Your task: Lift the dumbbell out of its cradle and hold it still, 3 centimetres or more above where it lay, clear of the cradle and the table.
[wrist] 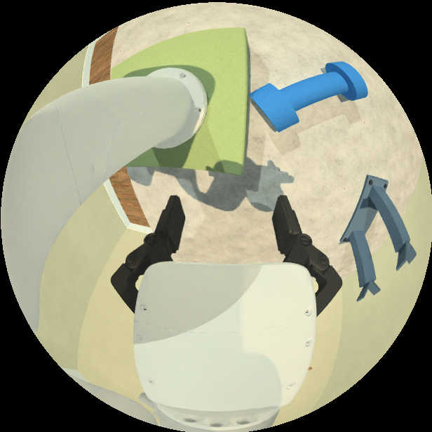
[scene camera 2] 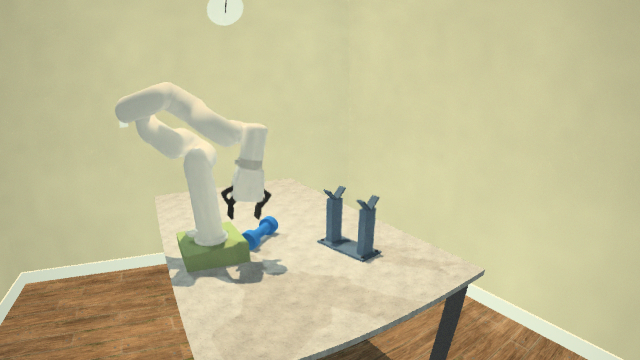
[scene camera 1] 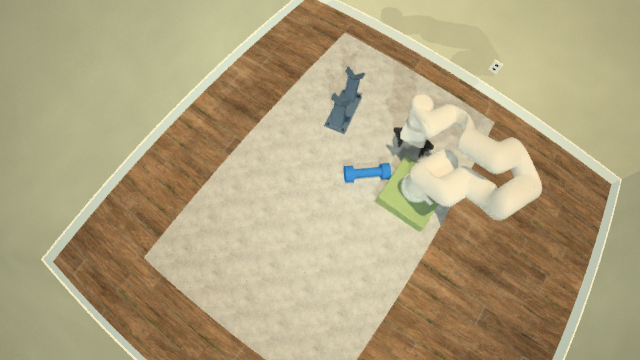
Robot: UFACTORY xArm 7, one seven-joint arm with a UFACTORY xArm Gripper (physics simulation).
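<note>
A blue dumbbell lies on the table top beside the green base block, out of the cradle, one end close to the block. The blue-grey cradle stands upright and empty on the table, with two posts topped by V-shaped rests. My gripper is open with nothing between its fingers. It hangs above the table, pointing down, to the side of the dumbbell and apart from it. In the wrist view the dumbbell is beyond the fingertips, up and to the right.
The green base block carries the arm and stands right next to one end of the dumbbell. The table has an edge behind the base. The arm's shadow falls near the block.
</note>
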